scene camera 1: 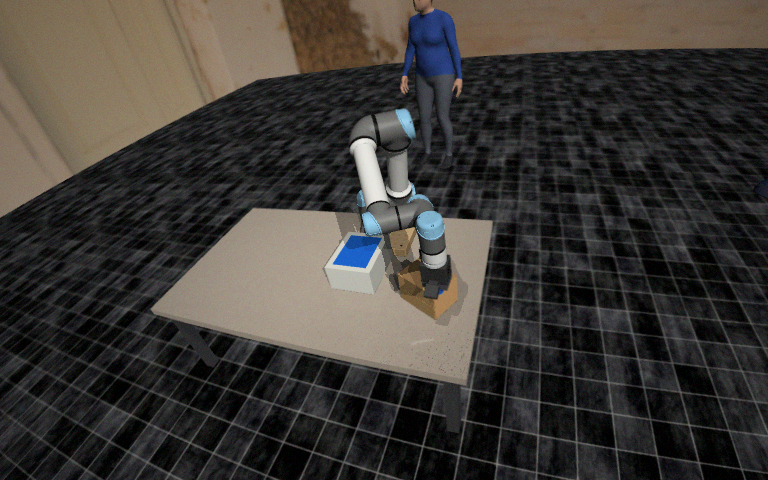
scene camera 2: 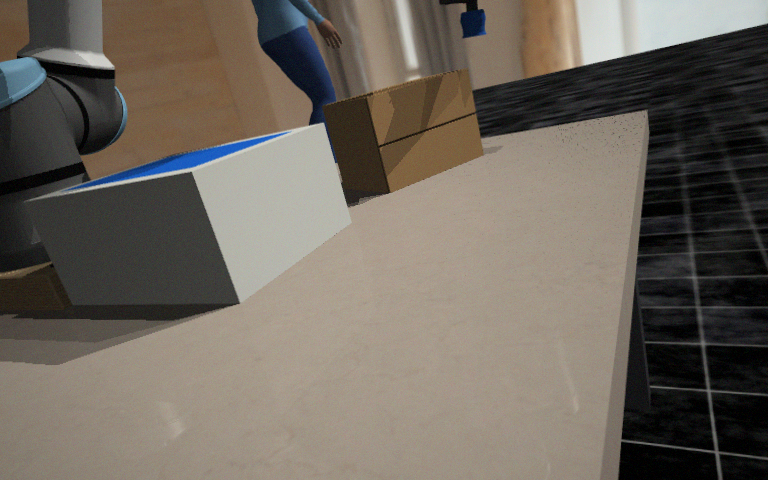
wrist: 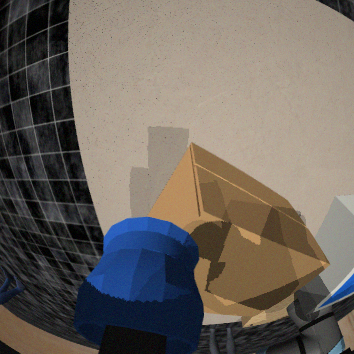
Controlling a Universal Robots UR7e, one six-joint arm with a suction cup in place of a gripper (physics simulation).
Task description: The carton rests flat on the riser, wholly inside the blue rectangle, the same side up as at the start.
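Places are measured from the arm's base along level axes (x right, y back, z down), in centimetres.
Pixels of known places: hand at its tool point: (scene camera 2: 474,35) (wrist: 149,256).
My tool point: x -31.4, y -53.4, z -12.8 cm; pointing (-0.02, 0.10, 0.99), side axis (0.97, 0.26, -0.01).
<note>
Behind a point stands the place of what it marks.
The brown carton (scene camera 1: 420,298) @(x -24.2, y -47.7, z -3.1 cm) (scene camera 2: 427,144) @(x -21.6, y -45.4, z -0.3 cm) (wrist: 280,250) @(x -23.6, y -46.4, z -8.8 cm) rests flat on the table, beside the riser and apart from it. The white riser (scene camera 1: 352,279) @(x 4.0, y -36.5, z -2.9 cm) (scene camera 2: 271,209) @(x 8.1, y -35.7, z -1.9 cm) (wrist: 335,236) @(x -5.4, y -32.5, z -0.6 cm) has the blue rectangle (scene camera 1: 357,251) @(x 3.1, y -24.5, z -7.8 cm) (scene camera 2: 198,158) @(x 5.4, y -27.9, z -7.8 cm) (wrist: 346,287) @(x -0.6, y -21.3, z -7.8 cm) on its top; no carton stands there. My blue suction cup (scene camera 1: 440,292) (scene camera 2: 473,25) (wrist: 145,260) hangs over the carton and holds nothing. In scene camera 2 a gap shows between the cup and the carton's top. In the wrist view the cup hides part of the carton's left side.
A smaller brown block (scene camera 1: 400,247) @(x -13.2, y -13.0, z 0.2 cm) (scene camera 2: 33,288) @(x 10.7, y -6.1, z 1.5 cm) lies behind the riser, near the arm's base. The table's (scene camera 1: 254,271) @(x 58.4, y -22.1, z 4.2 cm) (scene camera 2: 396,339) @(x 23.9, y -50.7, z 4.2 cm) right edge is close to the carton. A person (scene camera 1: 436,50) (scene camera 2: 300,67) stands on the floor beyond the table.
</note>
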